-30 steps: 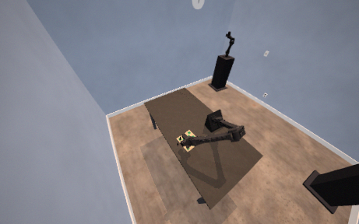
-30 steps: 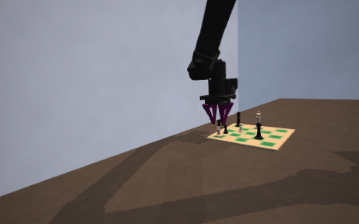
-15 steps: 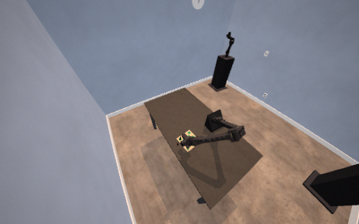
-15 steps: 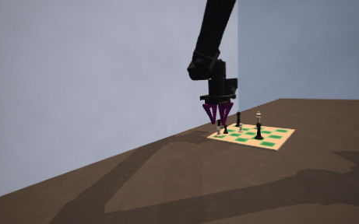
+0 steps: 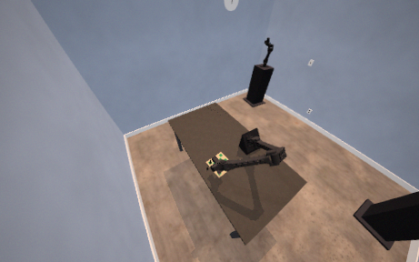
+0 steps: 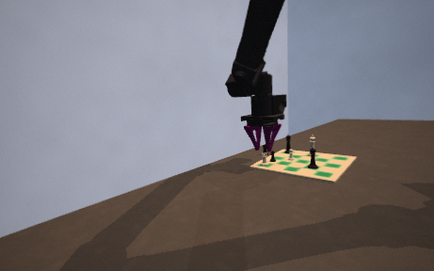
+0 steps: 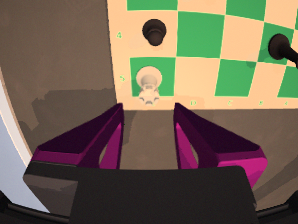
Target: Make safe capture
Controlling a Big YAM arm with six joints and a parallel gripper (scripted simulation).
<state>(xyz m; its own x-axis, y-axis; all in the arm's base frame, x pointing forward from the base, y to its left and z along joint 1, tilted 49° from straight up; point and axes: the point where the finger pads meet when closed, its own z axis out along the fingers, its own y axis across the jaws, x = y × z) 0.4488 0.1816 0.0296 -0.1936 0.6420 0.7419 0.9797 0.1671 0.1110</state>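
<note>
Now: the white pawn 90 mm to the right of my hand, 40 mm below it and 30 mm behind it. From my hand the other things lie so: tall white piece 170 mm to the right, 50 mm behind, 20 mm below; then chessboard 90 mm to the right, 60 mm behind, 50 mm below; then tall black piece 150 mm to the right, 30 mm ahead, 20 mm below.
</note>
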